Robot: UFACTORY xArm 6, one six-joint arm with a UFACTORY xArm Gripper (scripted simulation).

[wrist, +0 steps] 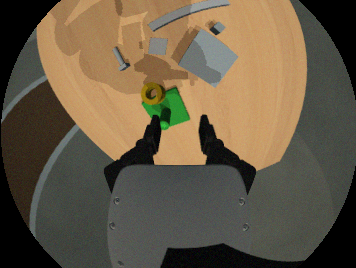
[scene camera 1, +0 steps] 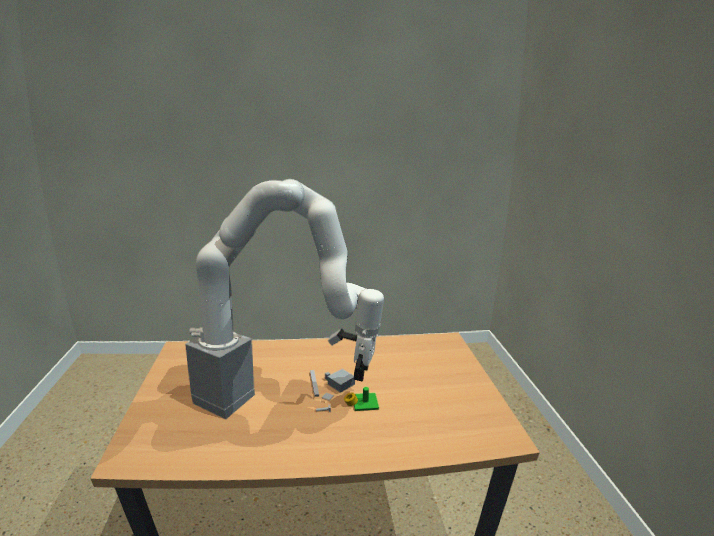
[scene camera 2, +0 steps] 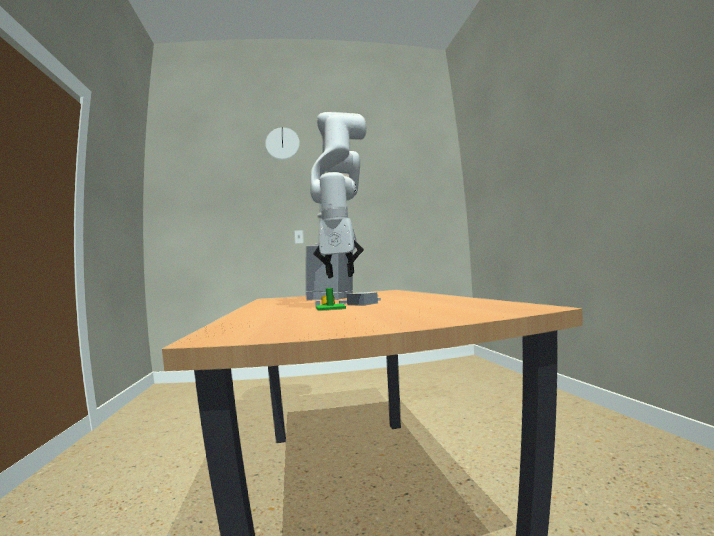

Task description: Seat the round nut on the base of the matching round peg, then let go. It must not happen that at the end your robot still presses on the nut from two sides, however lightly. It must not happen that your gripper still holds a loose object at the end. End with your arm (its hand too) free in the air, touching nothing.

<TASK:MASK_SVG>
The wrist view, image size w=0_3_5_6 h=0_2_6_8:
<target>my gripper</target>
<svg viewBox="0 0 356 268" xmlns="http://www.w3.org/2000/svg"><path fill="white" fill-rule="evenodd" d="M104 168L104 175L112 194L108 212L107 238L113 268L297 268L304 262L275 261L249 254L251 217L248 193L254 181L256 169L244 160L240 160L237 154L224 146L222 140L217 139L214 127L209 123L207 115L201 116L198 130L201 151L203 155L207 156L205 165L154 165L153 155L157 154L159 150L162 130L159 116L153 115L150 124L146 127L143 139L139 139L136 142L136 146L124 153L119 160L117 159Z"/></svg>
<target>grey block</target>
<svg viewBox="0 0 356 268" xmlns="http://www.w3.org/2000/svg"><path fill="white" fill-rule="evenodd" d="M201 29L187 48L178 66L216 88L238 56L217 38Z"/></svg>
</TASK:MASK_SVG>
